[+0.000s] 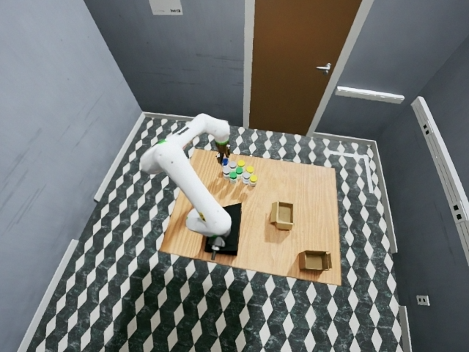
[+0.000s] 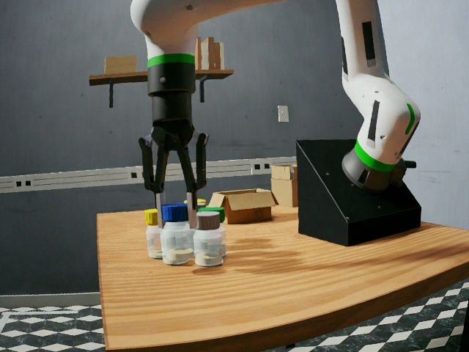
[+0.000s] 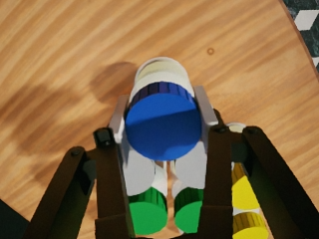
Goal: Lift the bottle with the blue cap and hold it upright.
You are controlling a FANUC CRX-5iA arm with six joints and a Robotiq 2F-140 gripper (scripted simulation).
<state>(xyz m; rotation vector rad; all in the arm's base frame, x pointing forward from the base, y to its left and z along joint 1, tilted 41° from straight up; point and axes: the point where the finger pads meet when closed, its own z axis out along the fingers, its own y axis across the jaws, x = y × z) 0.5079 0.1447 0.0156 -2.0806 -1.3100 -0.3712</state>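
Now: the green-capped bottle 90 mm behind my hand, 90 mm to the right of it and 70 mm below it. From my hand the other things lie so: yellow-capped bottle: 30 mm ahead, 130 mm to the right, 70 mm below.
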